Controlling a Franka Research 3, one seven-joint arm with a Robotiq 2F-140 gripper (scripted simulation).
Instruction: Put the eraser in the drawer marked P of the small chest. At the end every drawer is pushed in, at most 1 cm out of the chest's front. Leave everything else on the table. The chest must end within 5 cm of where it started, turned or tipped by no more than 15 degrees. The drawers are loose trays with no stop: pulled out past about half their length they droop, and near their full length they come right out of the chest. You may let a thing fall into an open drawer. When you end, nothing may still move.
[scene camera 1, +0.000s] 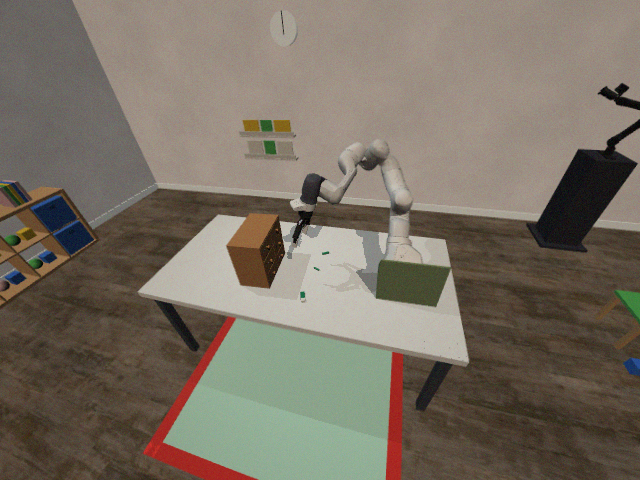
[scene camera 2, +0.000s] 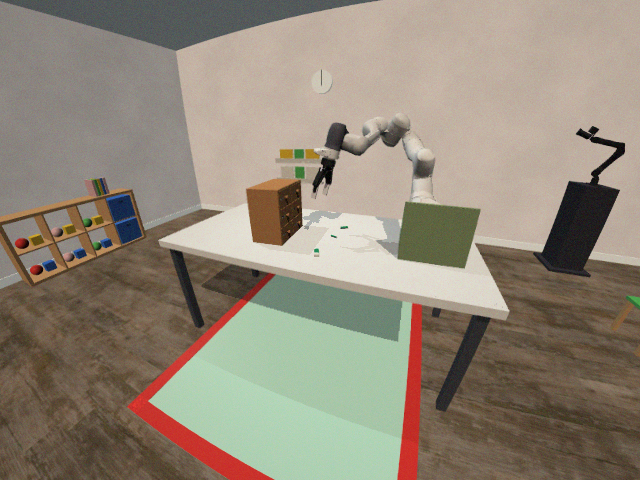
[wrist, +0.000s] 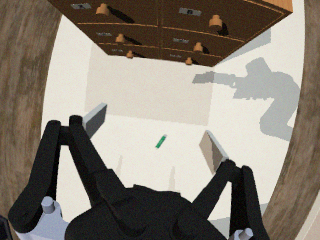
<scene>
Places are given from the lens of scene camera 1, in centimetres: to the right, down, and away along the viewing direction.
small wooden chest (scene camera 1: 244, 247): -39, 4, 130
</scene>
